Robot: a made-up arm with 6 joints.
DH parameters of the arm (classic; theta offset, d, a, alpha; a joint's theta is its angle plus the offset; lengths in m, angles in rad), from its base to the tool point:
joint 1: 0 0.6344 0.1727 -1.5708
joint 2: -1.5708 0 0.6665 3.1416
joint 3: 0 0 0.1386 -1.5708
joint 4: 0 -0.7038 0 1.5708
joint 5: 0 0 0 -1.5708
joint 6: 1.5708 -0.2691 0 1.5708
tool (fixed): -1.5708 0 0 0
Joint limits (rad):
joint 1: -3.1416..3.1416
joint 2: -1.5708..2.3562
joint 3: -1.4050..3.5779
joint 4: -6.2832..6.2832
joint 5: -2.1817..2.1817
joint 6: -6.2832..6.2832
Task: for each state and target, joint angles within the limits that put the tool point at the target. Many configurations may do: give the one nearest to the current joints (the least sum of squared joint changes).
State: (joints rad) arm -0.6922 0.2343 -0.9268 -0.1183 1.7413 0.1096
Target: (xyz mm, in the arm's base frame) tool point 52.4 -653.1 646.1
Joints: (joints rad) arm -1.2827 0.2103 -1.4050 -0.5538 1.8687 0.1096
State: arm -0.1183 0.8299 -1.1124 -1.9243 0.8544 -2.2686
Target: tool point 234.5 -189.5 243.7
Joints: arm -0.0877 0.9575 -1.2326 -1.9643 0.7435 -2.2686
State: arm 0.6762 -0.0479 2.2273 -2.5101 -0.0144 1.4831
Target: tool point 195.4 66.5 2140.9
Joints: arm 0.5083 0.5097 2.2943 -2.4708 0.2231 1.4831
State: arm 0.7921 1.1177 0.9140 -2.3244 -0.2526 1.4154
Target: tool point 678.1 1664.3 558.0
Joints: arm 1.1569 1.4150 1.0407 -2.3390 -0.2537 1.4154
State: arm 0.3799 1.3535 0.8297 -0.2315 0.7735 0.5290
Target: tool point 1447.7 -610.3 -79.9
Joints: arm -0.3648 1.7305 0.7162 -0.3093 0.7142 0.5290
